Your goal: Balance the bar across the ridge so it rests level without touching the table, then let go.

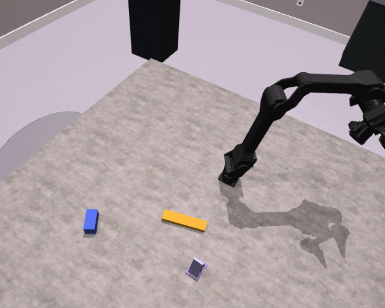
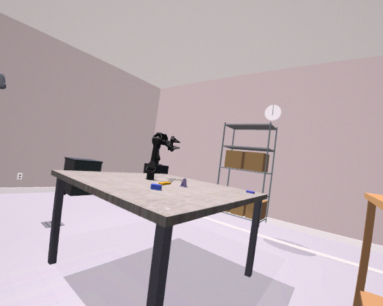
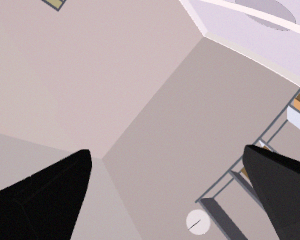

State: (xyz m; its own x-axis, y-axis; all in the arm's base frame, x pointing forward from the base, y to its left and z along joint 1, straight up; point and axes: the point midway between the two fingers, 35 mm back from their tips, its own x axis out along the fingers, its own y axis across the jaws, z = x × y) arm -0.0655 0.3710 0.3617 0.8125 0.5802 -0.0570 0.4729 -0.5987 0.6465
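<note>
The orange bar is 440 mm to the right of my gripper tip, 350 mm below it and 280 mm ahead of it.
</note>
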